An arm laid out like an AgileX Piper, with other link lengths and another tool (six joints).
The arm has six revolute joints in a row. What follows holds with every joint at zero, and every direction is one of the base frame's.
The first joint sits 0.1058 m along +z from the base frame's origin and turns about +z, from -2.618 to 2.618 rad.
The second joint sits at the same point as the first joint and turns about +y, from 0 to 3.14 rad.
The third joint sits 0.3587 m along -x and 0.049 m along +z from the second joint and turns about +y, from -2.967 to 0 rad.
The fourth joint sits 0.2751 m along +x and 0.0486 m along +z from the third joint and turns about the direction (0.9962, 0, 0.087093), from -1.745 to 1.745 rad.
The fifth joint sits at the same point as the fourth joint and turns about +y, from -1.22 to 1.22 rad.
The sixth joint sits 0.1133 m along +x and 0.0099 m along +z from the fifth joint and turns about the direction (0.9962, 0, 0.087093), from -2.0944 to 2.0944 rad.
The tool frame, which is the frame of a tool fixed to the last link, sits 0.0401 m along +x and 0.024 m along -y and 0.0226 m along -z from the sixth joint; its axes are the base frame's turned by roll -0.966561, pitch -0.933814 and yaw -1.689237 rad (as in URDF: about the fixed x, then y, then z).
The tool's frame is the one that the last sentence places.
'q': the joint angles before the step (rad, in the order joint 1, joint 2, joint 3, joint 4, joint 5, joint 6). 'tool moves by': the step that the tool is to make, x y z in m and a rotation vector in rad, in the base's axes. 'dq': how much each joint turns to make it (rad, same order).
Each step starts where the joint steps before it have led.
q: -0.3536 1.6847 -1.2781 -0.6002 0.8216 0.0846
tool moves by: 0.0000 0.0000 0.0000 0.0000 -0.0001 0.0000
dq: 0.0000 0.0000 0.0000 0.0000 -0.0001 0.0001
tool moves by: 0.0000 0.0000 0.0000 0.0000 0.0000 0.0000
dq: 0.0000 0.0000 0.0000 0.0000 0.0000 0.0000
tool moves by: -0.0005 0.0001 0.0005 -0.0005 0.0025 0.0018
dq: 0.0000 -0.0014 0.0001 0.0010 0.0021 -0.0042
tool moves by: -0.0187 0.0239 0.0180 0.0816 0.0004 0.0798
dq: 0.0082 -0.0929 0.0228 0.1666 0.0412 -0.1699
